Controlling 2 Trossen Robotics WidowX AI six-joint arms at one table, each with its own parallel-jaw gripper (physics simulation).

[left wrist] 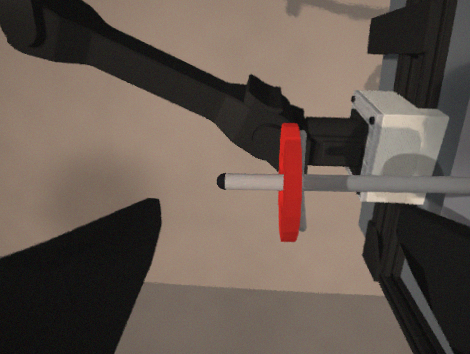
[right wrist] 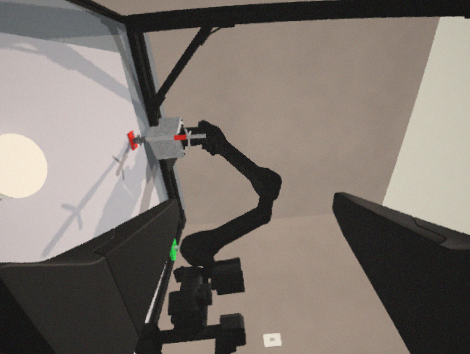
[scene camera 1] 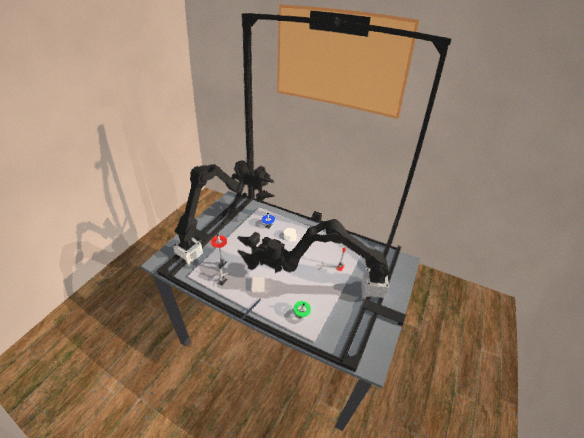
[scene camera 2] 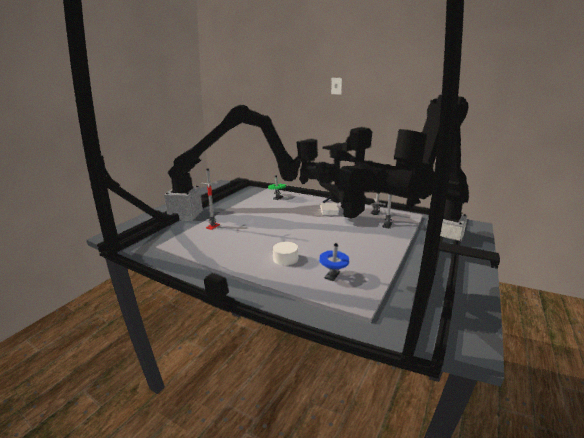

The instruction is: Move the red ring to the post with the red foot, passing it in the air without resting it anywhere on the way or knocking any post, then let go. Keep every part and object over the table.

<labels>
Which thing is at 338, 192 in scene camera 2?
The right gripper.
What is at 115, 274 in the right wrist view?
The right gripper.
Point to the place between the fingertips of the left gripper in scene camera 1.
237, 243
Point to a red ring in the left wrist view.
290, 156
</labels>
